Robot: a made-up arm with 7 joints.
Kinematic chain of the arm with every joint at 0, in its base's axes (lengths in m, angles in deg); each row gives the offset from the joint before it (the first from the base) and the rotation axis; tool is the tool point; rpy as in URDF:
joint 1: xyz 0 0 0.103 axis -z
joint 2: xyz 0 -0.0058 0.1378 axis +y
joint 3: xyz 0 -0.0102 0.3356 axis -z
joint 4: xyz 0 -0.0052 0.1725 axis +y
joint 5: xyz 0 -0.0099 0.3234 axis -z
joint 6: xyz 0 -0.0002 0.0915 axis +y
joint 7: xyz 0 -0.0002 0.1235 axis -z
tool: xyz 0 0 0 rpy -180 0 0
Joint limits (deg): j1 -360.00..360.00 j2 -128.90..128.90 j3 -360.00..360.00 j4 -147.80..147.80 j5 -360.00..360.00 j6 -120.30..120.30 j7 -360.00..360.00
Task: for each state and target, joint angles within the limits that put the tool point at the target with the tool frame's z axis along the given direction. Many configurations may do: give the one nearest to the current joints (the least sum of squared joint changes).
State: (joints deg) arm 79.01 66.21 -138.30 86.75 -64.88 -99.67 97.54
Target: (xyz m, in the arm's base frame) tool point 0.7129 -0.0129 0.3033 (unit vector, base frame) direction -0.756 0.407 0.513
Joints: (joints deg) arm 35.93 82.80 -101.11 92.22 -38.78 -92.12 97.54
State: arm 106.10 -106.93 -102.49 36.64 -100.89 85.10 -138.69
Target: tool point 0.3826 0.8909 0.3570 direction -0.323 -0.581 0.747
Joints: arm 106.30 -78.09 -86.66 16.19 -92.72 60.79 -138.69
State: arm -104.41 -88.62 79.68 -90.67 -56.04 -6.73 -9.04
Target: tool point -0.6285 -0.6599 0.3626 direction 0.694 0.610 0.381
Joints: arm -67.07 -63.83 60.66 -54.83 -99.62 -25.32 -9.04
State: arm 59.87 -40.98 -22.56 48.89 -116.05 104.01 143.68
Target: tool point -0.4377 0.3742 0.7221 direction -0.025 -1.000 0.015
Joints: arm 34.66 -82.20 1.90 81.92 -123.53 92.28 143.68
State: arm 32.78 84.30 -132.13 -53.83 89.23 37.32 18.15
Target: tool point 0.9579 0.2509 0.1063 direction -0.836 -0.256 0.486
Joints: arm -24.66 82.58 -139.05 -34.12 87.62 17.55 18.15
